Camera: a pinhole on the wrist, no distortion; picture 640 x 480 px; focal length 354.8 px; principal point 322.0 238.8 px. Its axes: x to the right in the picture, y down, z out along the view. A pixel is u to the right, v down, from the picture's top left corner.
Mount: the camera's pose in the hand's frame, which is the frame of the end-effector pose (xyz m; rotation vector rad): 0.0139 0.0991 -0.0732 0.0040 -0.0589 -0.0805
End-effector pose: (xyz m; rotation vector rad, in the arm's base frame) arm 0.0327 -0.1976 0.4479 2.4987 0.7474 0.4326
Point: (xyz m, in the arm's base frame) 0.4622 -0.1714 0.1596
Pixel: 576.0 190.2
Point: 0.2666 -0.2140 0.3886
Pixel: 595.9 229.0
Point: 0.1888 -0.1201 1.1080
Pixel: behind the camera
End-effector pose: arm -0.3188 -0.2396 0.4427 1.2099 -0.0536 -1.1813
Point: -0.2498 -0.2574 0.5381
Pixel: 253.2 313.1
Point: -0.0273 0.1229 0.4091
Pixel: behind the camera
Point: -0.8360 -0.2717 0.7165
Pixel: 112.6 64.3
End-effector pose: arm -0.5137 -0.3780 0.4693 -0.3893 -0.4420 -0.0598
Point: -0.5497 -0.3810 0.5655
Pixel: outside the picture
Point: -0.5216 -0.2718 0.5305
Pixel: 364.0 192.3
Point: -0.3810 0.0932 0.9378
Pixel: 532.5 375.0
